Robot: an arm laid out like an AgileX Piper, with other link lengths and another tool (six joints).
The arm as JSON. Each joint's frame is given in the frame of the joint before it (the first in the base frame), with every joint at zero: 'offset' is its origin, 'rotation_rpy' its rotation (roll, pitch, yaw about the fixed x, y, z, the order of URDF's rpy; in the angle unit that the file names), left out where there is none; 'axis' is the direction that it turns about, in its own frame. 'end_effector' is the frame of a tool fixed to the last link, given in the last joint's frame.
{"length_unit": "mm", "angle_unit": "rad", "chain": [
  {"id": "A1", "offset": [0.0, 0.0, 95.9], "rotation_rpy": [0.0, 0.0, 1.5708], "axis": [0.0, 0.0, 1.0]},
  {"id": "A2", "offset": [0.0, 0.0, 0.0], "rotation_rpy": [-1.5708, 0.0, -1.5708], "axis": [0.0, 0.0, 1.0]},
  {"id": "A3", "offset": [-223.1, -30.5, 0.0], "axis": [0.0, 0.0, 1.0]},
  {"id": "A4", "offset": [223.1, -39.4, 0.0], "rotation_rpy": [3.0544, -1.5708, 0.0], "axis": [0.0, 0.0, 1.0]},
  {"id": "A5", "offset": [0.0, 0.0, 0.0], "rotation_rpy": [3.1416, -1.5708, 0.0], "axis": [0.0, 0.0, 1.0]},
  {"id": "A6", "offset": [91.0, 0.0, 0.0], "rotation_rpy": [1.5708, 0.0, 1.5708], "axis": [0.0, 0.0, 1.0]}
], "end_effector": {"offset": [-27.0, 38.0, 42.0], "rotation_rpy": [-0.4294, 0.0, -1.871]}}
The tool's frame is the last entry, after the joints.
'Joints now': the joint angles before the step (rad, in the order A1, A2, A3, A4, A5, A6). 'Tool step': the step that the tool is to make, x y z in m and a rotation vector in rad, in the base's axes. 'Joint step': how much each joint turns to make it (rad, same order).
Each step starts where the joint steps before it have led.
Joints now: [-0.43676 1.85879 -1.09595 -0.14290 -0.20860 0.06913]
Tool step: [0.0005 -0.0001 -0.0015 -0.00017 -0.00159 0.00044]
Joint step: [0.00016 0.00602 0.00013 0.00274 -0.00766 -0.00257]
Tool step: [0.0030 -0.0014 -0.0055 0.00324 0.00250 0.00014]
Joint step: [-0.00031 0.02583 -0.01178 0.00081 -0.01052 0.00036]
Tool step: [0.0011 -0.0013 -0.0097 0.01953 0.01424 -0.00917]
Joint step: [0.00002 0.02682 -0.00096 0.01485 -0.00474 -0.00001]
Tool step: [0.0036 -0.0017 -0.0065 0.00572 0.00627 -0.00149]
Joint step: [0.00024 0.03022 -0.01743 0.00382 -0.00471 -0.00080]
